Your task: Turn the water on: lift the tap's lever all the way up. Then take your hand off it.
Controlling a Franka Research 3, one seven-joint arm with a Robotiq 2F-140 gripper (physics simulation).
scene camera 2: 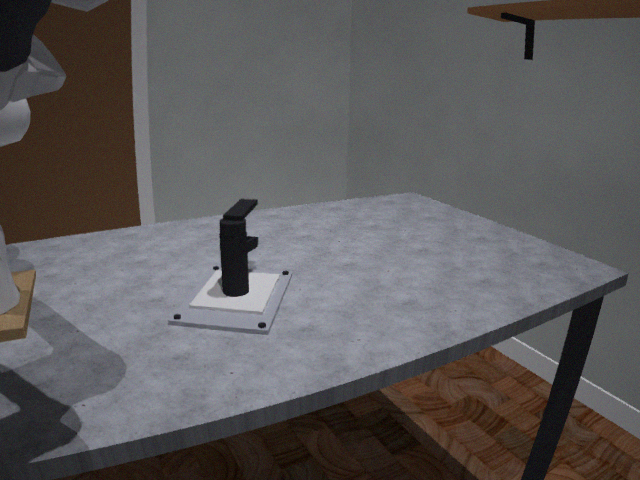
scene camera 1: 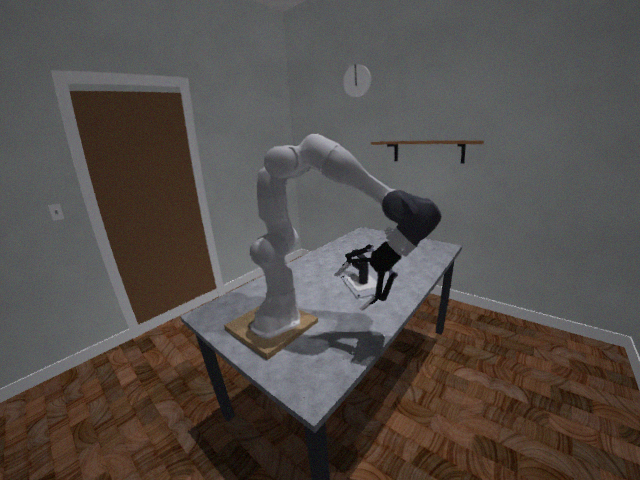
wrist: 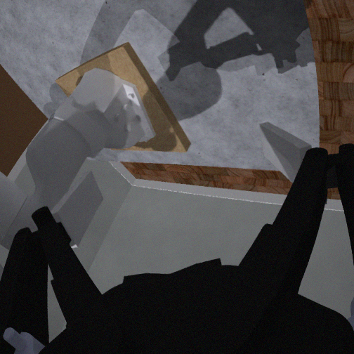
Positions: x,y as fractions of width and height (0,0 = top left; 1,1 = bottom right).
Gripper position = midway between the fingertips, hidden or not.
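Observation:
My gripper (wrist: 0.50,0.46) is there to be seen. I can also see a black tap (scene camera 2: 0.36,0.60), and with that tap, a grey base plate (scene camera 2: 0.29,0.66).

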